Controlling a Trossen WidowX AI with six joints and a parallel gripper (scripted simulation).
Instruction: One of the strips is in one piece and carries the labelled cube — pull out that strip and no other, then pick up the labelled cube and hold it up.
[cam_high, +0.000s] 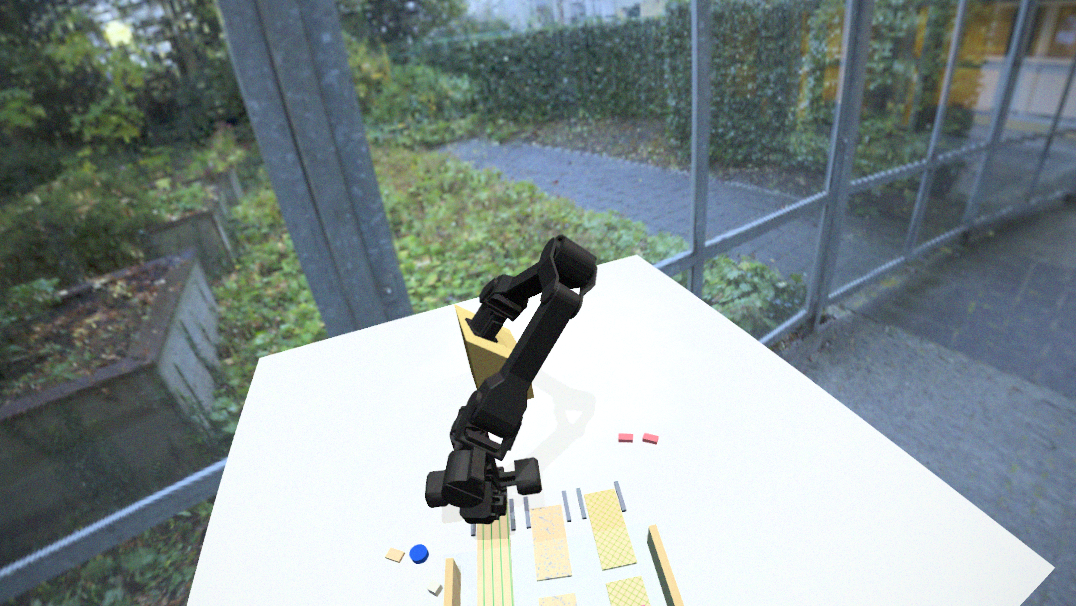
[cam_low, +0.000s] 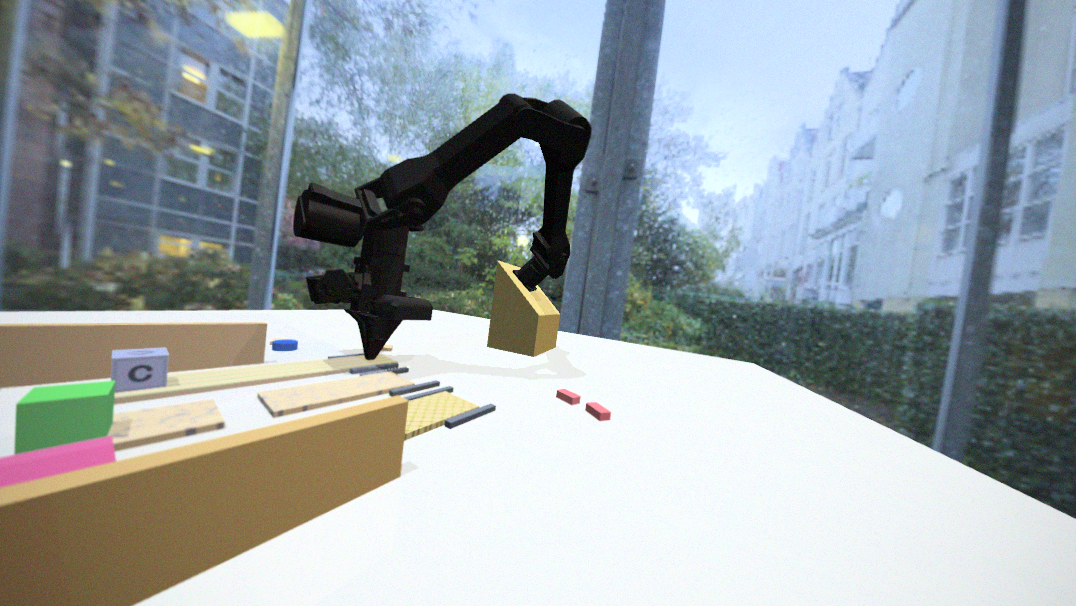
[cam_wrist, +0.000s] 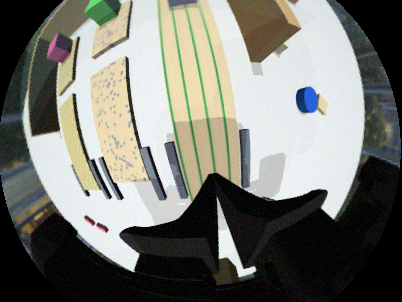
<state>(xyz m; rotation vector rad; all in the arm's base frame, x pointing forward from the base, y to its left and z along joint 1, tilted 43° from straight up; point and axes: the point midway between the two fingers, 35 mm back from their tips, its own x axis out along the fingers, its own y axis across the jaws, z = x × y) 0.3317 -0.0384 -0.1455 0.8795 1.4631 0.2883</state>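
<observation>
Now: the grey cube marked c 190 mm ahead of my gripper tip, 70 mm to the right of it and 10 mm above it. Also, from my gripper tip: blue disc 20 mm ahead, 140 mm to the right.
</observation>
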